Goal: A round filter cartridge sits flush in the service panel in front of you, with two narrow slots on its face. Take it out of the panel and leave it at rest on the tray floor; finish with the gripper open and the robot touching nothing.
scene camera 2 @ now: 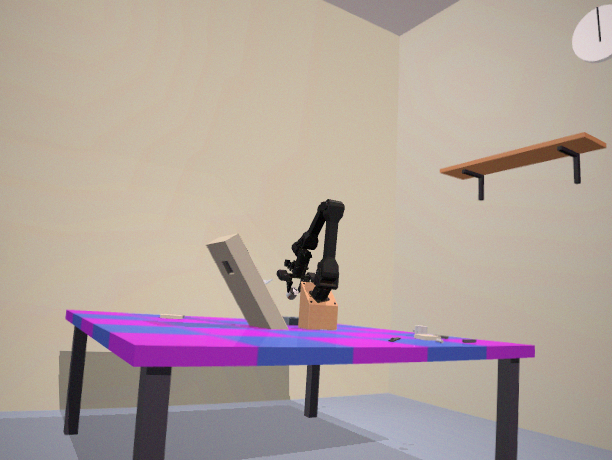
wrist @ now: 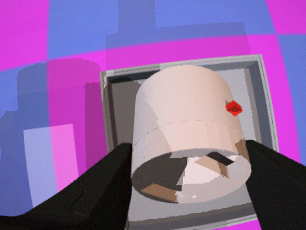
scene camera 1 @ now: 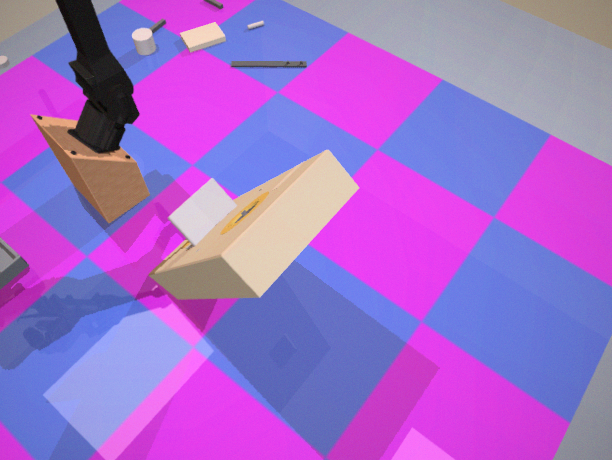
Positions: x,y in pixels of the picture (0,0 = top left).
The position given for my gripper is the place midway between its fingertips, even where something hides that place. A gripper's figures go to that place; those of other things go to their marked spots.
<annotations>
My gripper (wrist: 188,152) is 0.10 m from the lens. A round filter cartridge (wrist: 188,147): 0.08 m from the lens.
</annotations>
